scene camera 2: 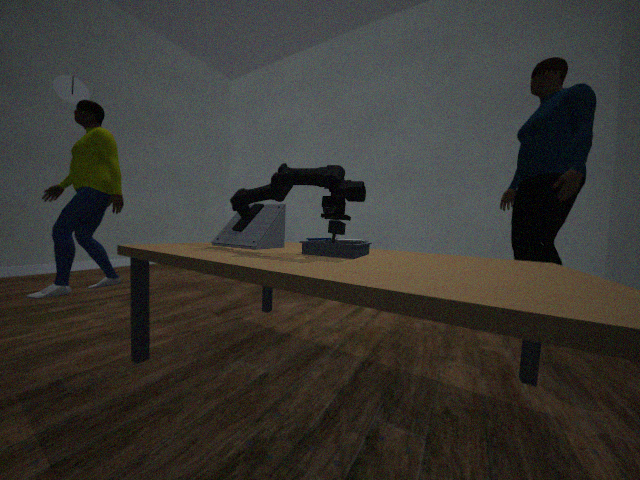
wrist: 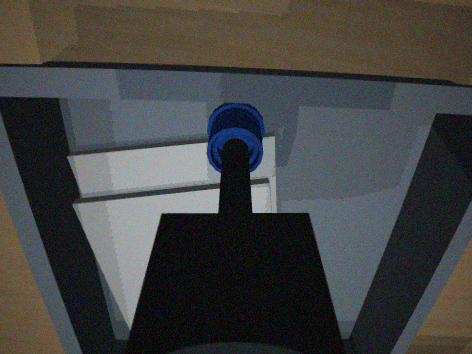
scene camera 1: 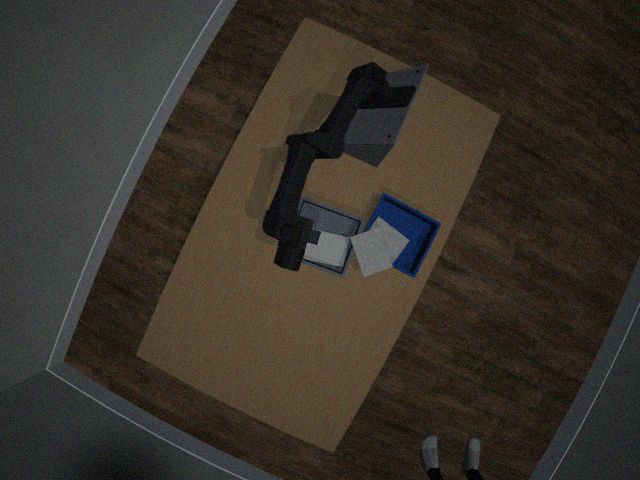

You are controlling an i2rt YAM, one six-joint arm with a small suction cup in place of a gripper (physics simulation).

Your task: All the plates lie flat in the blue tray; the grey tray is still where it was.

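Seen in the pictures: hand, its tool point: (scene camera 2: 332, 253) (wrist: 235, 127); arm's base, origin of its link: (scene camera 2: 249, 217) (scene camera 1: 385, 99).
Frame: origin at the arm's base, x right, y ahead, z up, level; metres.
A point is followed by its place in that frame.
Observation:
The grey tray (scene camera 1: 333, 221) {x -0.034, y 0.430, z -0.141 m} (scene camera 2: 336, 250) {x 0.085, y 0.554, z -0.119 m} (wrist: 90, 81) {x 0.086, y 0.582, z -0.094 m} stands on the table. In it lie white plates, at least two, overlapping with offset edges: one plate (wrist: 140, 171) {x 0.026, y 0.571, z -0.135 m} shows as a strip beyond another plate (scene camera 1: 330, 248) {x -0.070, y 0.527, z -0.130 m} (wrist: 112, 225) {x -0.011, y 0.586, z -0.130 m}. The blue tray (scene camera 1: 408, 222) {x -0.293, y 0.300, z -0.141 m} stands beside it. A white plate (scene camera 1: 379, 248) {x -0.225, y 0.446, z -0.089 m} lies askew over the blue tray's near left side and sticks out past its wall towards the grey tray. My suction cup (scene camera 2: 333, 236) (wrist: 235, 145) {x 0.061, y 0.523, z -0.133 m} is over the grey tray near the plates' edge, with no plate seen attached. In scene camera 1 the arm hides the cup.
The black arm (scene camera 1: 294, 180) {x 0.102, y 0.416, z 0.176 m} (scene camera 2: 310, 176) {x 0.133, y 0.459, z 0.145 m} reaches from a grey sloped base (scene camera 1: 374, 125) {x -0.007, y 0.102, z 0.002 m} (scene camera 2: 268, 227) {x 0.034, y 0.169, z -0.046 m} on the wooden table (scene camera 1: 258, 335) {x 0.022, y 0.958, z -0.144 m} (scene camera 2: 439, 279) {x 0.274, y 0.910, z -0.144 m}. A person in yellow (scene camera 2: 95, 160) and a person in blue (scene camera 2: 558, 129) stand beyond the table.

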